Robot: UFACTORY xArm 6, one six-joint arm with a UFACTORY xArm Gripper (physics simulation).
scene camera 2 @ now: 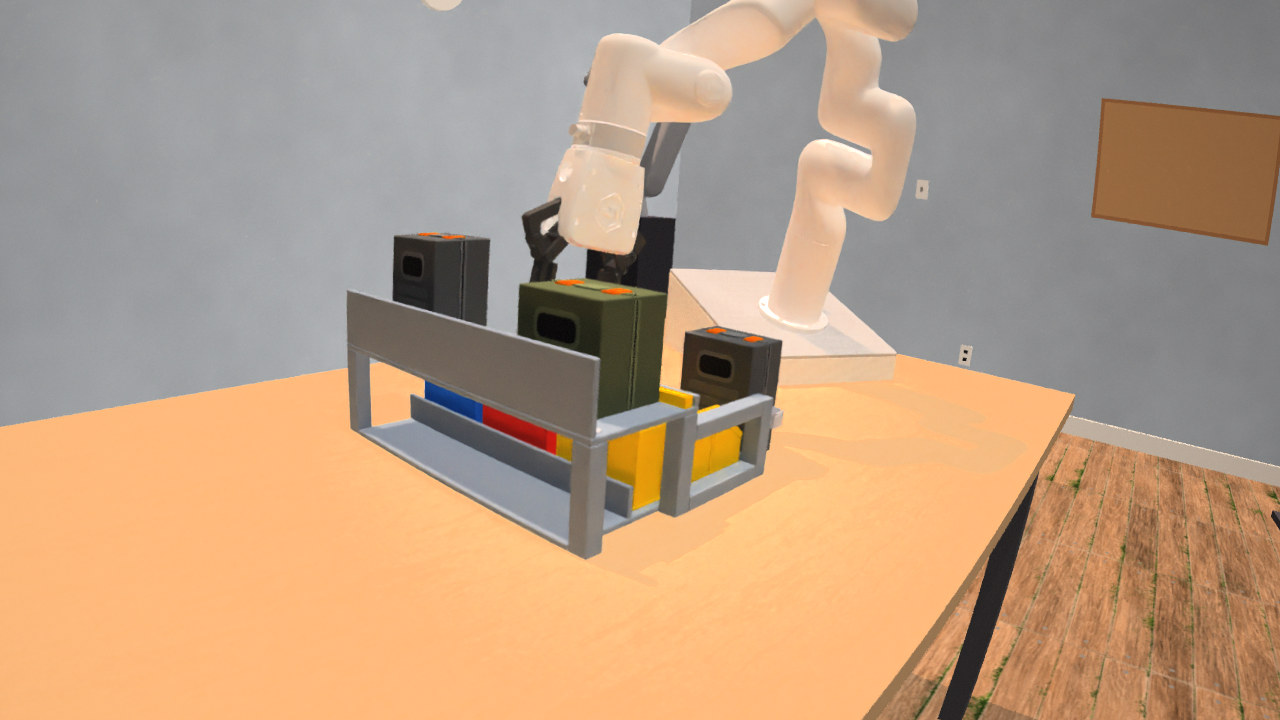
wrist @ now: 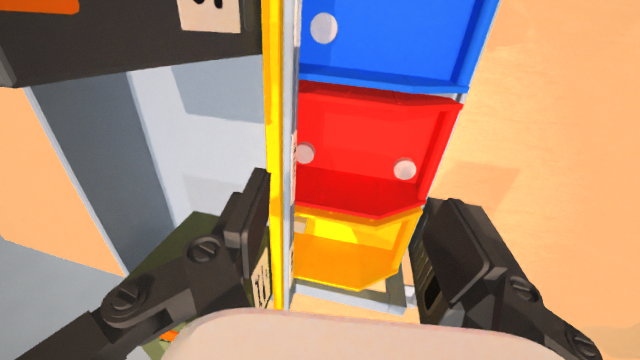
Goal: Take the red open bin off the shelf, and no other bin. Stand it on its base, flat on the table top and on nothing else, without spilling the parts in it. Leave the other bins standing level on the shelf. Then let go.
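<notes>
The red open bin sits on the lower level of the grey shelf, between the blue bin and the yellow bin. Two pale round parts show in it in the wrist view. My gripper is open and empty. In the wrist view its left finger is by the yellow-edged upper board and its right finger is beyond the bins' front, nearer the red-yellow border than the red bin's middle. Finger height above the bins is unclear; the olive case partly hides the fingers in the scene view.
An olive case stands on the upper board, near the left finger. A dark case stands at its other end. A smaller dark case is close beside the right finger in the wrist view.
</notes>
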